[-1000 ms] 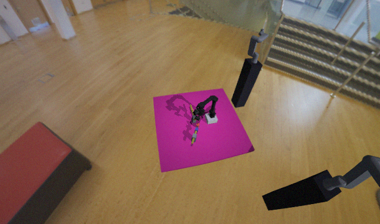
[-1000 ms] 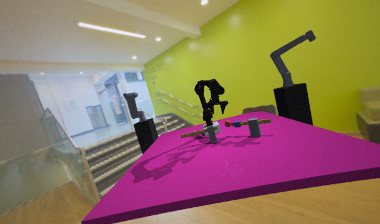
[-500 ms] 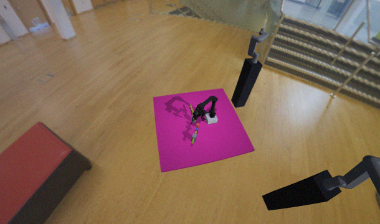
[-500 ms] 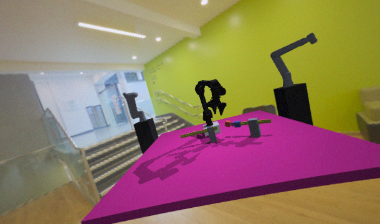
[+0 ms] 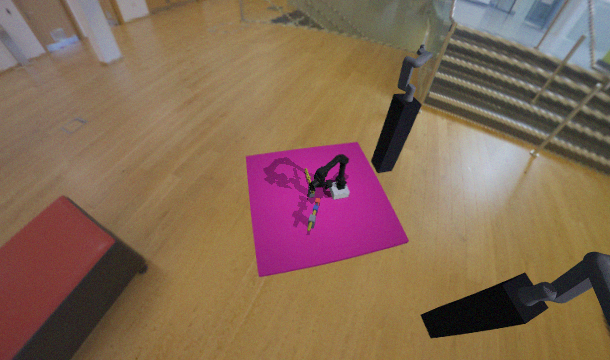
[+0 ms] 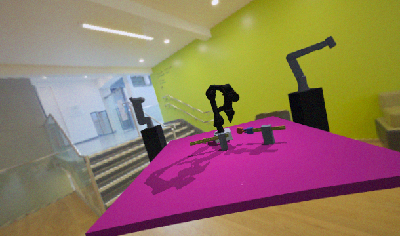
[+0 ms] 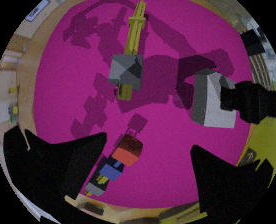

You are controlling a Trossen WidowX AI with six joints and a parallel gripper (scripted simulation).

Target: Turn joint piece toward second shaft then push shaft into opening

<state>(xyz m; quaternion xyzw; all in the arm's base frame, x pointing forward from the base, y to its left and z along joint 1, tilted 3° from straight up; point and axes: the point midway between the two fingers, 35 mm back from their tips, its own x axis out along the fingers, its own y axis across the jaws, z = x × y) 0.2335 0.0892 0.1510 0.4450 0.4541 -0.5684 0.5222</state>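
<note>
Right now my gripper tip is 8 cm above the dark red square joint piece, 6 cm to the right of it and 3 cm short of it.
</note>
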